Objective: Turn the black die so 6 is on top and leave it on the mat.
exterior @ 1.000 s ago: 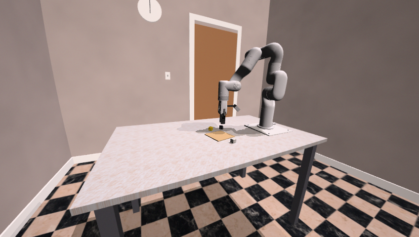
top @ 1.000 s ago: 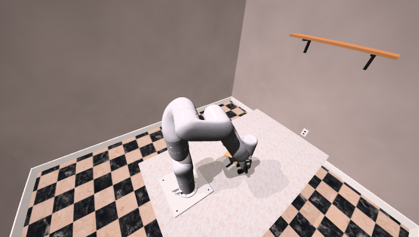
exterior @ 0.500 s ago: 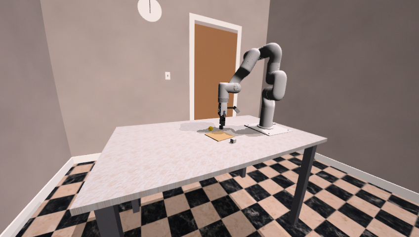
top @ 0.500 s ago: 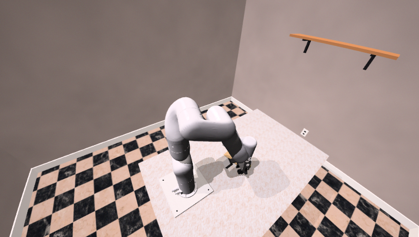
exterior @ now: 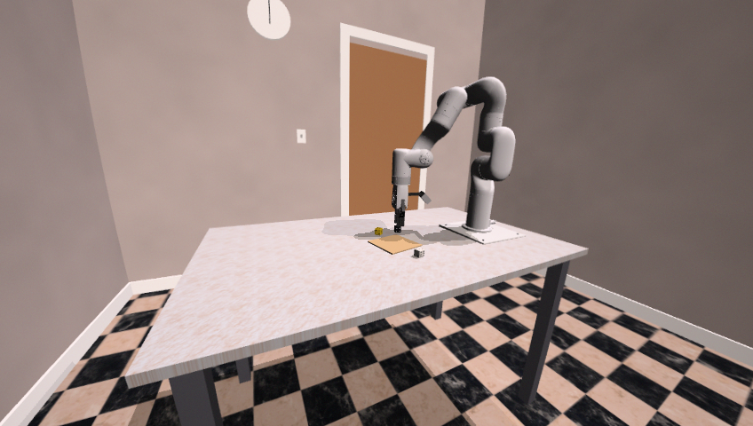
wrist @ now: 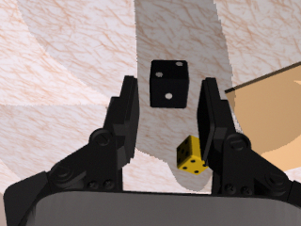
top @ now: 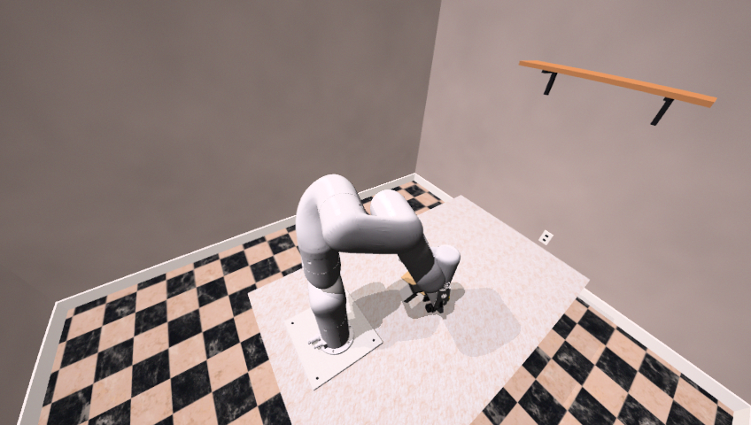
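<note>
Now: the black die 40 mm below my hand and 10 mm ahead of it. Also, from my hand: white die: 250 mm to the left, 50 mm ahead, 40 mm below; tan mat: 120 mm to the left, 80 mm ahead, 50 mm below; yellow die: 90 mm ahead, 40 mm below.
</note>
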